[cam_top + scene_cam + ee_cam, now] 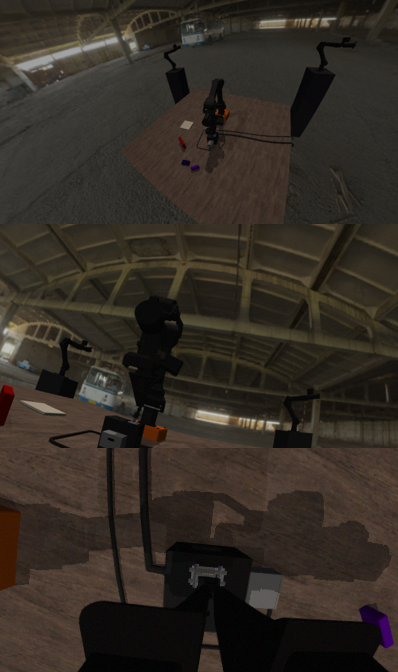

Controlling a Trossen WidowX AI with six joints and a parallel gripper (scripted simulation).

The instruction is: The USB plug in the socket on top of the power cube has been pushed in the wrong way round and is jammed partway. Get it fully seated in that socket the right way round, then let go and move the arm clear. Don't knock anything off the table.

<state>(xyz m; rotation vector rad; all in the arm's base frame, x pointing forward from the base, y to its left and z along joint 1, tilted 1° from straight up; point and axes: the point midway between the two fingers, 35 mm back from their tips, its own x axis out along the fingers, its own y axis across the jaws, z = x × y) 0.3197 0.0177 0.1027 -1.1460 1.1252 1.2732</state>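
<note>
Right now my gripper tip is 5 cm above the silver USB socket. Also, from my gripper tip: blue block (26 cm ahead, 16 cm to the right, 11 cm below); red block (11 cm ahead, 26 cm to the right, 9 cm below); white pad (11 cm behind, 33 cm to the right, 11 cm below).
</note>
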